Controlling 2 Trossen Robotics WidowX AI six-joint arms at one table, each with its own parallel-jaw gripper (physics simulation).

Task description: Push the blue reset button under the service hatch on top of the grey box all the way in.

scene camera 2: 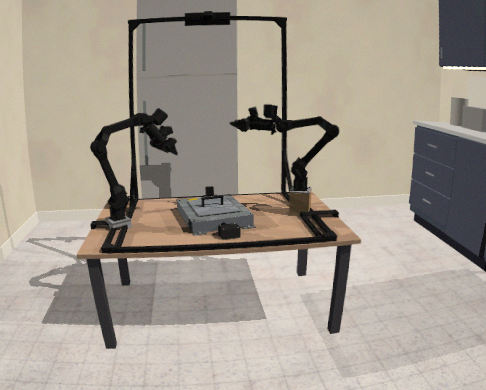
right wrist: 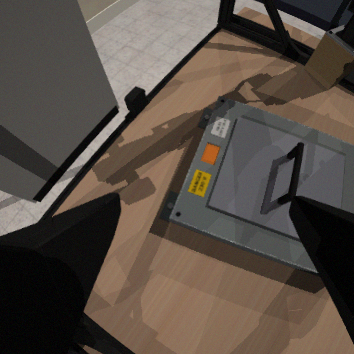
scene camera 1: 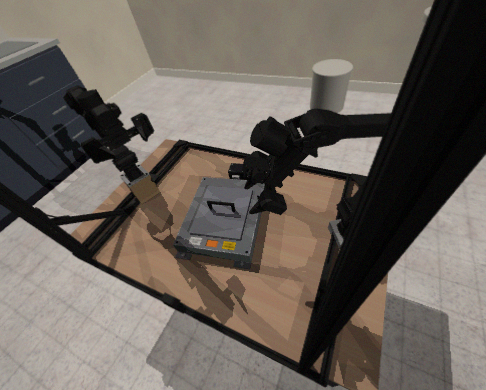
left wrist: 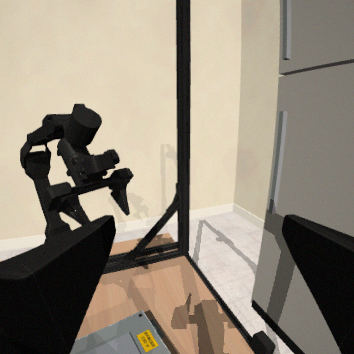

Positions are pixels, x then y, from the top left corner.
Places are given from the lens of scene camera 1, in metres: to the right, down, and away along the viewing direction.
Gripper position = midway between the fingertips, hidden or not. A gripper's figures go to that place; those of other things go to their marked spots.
left gripper (scene camera 1: 131, 148): -0.29, -0.12, 0.62
right gripper (scene camera 1: 247, 200): 0.01, 0.01, 0.64
service hatch (scene camera 1: 222, 212): -0.08, 0.07, 0.94
